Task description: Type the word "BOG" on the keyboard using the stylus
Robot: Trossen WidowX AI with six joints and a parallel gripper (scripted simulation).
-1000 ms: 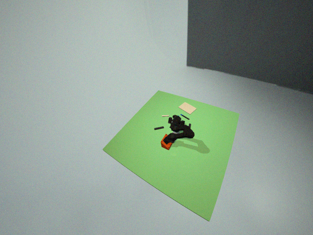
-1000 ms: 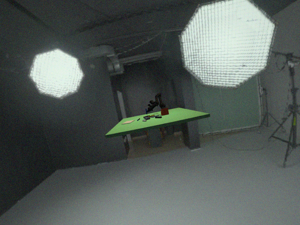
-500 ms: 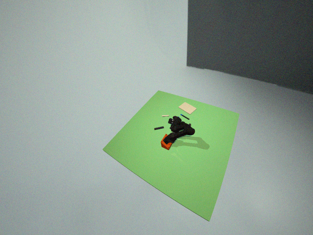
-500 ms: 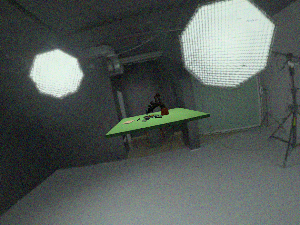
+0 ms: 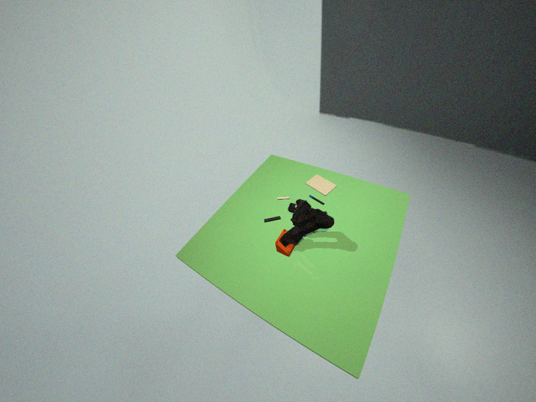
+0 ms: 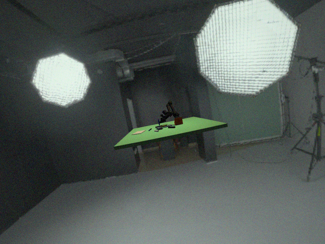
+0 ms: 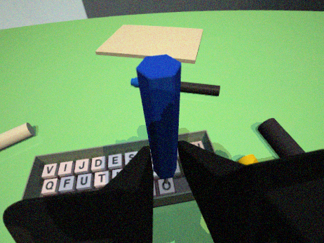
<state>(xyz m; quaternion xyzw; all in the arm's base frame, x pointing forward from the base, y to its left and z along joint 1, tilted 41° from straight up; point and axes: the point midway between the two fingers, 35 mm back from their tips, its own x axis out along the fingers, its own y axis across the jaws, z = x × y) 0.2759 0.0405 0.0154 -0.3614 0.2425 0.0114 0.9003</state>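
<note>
Right now the O key is 7 cm below my gripper tip. Round my gripper tip: G key 7 cm below, 3 cm ahead, 2 cm to the left; then yellow pen 11 cm to the right, 7 cm below, 4 cm behind; then blue stylus 2 cm below.
</note>
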